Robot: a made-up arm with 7 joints.
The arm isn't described. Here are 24 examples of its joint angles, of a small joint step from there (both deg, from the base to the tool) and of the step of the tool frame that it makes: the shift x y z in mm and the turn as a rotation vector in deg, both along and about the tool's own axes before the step.
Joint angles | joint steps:
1: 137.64 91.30 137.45 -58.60 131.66 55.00 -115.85 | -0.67 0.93 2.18 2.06 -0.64 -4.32 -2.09
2: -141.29 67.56 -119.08 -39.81 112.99 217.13 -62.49 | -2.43 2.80 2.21 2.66 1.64 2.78 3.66
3: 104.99 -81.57 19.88 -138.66 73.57 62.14 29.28 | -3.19 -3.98 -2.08 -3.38 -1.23 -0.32 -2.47
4: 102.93 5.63 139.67 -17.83 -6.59 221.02 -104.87 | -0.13 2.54 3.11 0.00 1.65 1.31 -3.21
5: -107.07 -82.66 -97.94 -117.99 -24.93 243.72 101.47 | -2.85 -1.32 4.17 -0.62 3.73 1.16 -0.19
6: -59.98 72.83 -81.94 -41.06 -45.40 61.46 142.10 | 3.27 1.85 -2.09 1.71 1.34 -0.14 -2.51
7: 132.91 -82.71 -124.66 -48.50 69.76 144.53 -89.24 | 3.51 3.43 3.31 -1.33 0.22 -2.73 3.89
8: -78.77 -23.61 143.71 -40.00 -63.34 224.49 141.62 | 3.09 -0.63 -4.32 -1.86 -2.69 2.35 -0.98
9: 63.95 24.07 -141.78 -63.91 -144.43 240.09 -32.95 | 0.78 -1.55 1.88 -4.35 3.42 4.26 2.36
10: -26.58 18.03 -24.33 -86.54 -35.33 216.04 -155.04 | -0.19 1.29 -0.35 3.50 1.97 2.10 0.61
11: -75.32 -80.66 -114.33 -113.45 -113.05 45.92 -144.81 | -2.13 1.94 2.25 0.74 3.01 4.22 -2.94
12: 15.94 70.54 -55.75 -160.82 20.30 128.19 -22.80 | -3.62 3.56 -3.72 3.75 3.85 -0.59 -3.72
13: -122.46 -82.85 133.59 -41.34 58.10 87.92 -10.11 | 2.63 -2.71 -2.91 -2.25 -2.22 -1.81 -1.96
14: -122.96 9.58 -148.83 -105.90 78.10 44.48 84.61 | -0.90 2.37 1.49 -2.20 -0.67 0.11 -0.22
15: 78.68 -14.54 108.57 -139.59 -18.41 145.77 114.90 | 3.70 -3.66 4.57 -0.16 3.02 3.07 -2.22
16: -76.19 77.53 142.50 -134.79 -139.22 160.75 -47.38 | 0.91 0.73 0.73 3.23 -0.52 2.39 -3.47
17: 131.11 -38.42 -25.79 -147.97 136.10 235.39 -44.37 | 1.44 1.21 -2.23 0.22 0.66 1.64 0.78
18: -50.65 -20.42 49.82 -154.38 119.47 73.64 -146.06 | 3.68 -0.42 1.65 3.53 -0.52 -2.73 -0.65
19: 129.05 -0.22 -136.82 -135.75 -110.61 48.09 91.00 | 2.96 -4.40 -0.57 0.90 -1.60 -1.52 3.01
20: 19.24 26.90 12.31 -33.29 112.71 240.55 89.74 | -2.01 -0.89 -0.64 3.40 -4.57 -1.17 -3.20
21: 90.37 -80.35 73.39 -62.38 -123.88 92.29 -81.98 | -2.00 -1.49 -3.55 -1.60 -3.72 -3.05 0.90
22: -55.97 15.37 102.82 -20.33 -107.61 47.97 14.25 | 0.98 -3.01 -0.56 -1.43 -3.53 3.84 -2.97
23: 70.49 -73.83 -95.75 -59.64 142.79 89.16 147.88 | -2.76 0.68 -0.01 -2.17 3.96 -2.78 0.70
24: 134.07 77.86 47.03 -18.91 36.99 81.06 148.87 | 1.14 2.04 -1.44 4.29 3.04 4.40 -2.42
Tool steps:
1: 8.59 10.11 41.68 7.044 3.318 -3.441
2: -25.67 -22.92 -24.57 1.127 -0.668 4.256
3: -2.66 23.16 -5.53 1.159 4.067 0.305
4: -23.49 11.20 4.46 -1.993 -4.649 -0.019
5: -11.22 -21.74 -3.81 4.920 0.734 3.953
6: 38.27 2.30 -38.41 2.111 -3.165 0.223
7: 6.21 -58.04 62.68 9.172 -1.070 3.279
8: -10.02 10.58 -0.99 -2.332 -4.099 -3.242
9: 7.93 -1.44 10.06 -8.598 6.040 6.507
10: -6.12 -3.86 -0.98 0.422 -4.320 0.737
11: 2.45 -34.87 -2.24 -5.249 -1.556 -1.132
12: 12.33 41.90 -3.57 4.220 1.367 3.526
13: 2.32 1.06 36.29 -5.784 -5.005 -0.367
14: 2.55 -0.29 16.05 -0.246 1.345 1.500
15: -69.62 20.94 -13.62 3.420 -0.395 -8.251
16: -19.68 1.46 -2.57 -2.718 -1.844 -2.762
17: -0.60 -4.46 3.32 -3.215 0.806 1.239
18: 5.89 2.33 53.02 8.691 3.229 -1.876
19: -1.33 -7.36 -27.60 2.908 1.391 3.216
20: -32.11 -8.63 1.24 -0.718 -7.885 -2.159
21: 31.75 3.77 1.58 2.238 -7.639 -3.114
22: -24.69 2.22 -44.67 -2.306 7.988 -1.207
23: 3.09 15.80 17.77 -4.249 0.814 -0.133
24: 8.34 -4.46 -19.43 1.869 -6.698 -3.146
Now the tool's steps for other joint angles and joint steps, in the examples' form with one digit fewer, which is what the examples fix.
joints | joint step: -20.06 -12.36 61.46 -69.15 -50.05 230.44 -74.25 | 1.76 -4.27 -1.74 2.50 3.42 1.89 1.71
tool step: 9.5 41.9 10.3 -6.45 -0.07 -0.43
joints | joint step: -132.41 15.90 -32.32 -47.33 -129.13 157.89 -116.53 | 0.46 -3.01 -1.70 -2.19 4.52 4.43 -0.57
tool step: 5.9 -28.7 -3.0 -3.45 1.02 3.69
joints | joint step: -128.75 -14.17 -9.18 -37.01 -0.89 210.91 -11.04 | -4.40 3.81 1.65 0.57 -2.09 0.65 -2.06
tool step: -33.7 -20.7 -6.5 2.84 -1.87 -6.57
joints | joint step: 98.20 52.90 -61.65 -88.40 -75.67 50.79 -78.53 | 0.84 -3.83 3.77 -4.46 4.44 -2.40 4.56
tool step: 20.2 -21.3 -3.6 -0.31 3.77 -2.59
